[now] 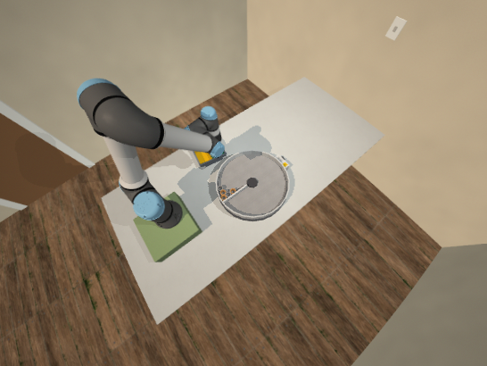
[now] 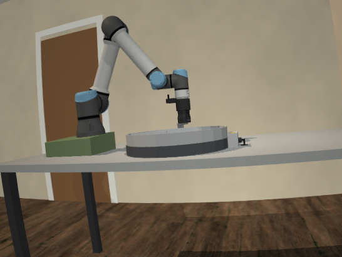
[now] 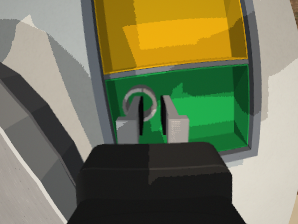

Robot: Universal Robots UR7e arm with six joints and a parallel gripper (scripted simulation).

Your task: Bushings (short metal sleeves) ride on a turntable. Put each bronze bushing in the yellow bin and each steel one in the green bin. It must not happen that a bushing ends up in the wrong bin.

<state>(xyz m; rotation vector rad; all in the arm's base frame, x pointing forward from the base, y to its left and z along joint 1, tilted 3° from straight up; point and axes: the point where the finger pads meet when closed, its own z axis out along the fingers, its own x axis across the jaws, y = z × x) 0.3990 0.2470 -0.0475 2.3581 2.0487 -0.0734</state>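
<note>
Right now the yellow bin is 3 cm behind my hand, 3 cm to the left of it and 3 cm below it. From my hand the other things lie so: grey turntable 9 cm ahead, 31 cm to the right, 1 cm below.
</note>
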